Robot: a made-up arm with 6 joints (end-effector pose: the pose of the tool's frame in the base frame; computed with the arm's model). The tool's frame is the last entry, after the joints. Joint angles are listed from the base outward.
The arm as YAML. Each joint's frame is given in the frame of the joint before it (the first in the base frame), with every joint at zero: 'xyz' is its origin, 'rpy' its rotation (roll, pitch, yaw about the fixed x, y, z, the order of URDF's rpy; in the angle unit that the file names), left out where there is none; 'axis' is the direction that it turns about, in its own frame. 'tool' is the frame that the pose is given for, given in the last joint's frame.
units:
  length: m
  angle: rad
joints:
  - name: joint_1
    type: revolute
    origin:
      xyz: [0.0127, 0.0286, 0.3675]
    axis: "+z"
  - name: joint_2
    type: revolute
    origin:
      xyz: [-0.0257, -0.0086, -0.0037]
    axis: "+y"
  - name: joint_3
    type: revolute
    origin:
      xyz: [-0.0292, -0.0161, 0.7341]
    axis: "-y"
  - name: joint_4
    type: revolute
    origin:
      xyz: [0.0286, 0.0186, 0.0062]
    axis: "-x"
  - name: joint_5
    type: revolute
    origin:
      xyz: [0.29, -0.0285, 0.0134]
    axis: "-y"
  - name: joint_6
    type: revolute
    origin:
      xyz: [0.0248, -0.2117, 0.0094]
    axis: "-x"
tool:
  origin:
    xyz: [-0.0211, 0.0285, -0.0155]
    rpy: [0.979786, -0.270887, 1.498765]
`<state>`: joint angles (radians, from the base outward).
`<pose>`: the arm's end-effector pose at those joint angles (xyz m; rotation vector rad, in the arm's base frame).
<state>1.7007 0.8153 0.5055 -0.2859 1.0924 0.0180</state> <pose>0.1223 0.8366 0.7504 -0.7041 -0.2722 -2.8302</pose>
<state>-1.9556 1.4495 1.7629 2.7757 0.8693 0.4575</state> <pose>-0.1721 -0.9673 0.6613 0.2309 2.8615 -0.6930</pose>
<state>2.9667 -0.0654 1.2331 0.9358 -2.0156 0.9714</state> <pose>0.2562 0.1182 1.4360 -1.6977 1.6482 2.0411</pose>
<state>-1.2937 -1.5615 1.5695 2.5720 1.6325 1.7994</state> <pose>-0.0713 1.1427 0.2128 0.1037 -0.1365 1.8066</pose>
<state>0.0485 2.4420 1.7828 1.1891 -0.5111 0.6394</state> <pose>0.8636 -0.0262 -0.2008 -0.0946 2.3393 0.1954</pose>
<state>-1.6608 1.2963 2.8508 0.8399 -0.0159 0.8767</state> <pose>-0.2009 -0.4582 0.9156 -0.5057 0.4226 -1.4994</pose>
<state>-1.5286 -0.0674 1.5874 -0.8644 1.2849 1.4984</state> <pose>-0.1645 -0.0250 1.4471 -1.2350 -1.1550 -0.5919</pose>
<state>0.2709 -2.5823 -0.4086 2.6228 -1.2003 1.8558</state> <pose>-0.6965 0.0650 -0.0959 1.4065 0.8122 -1.2188</pose>
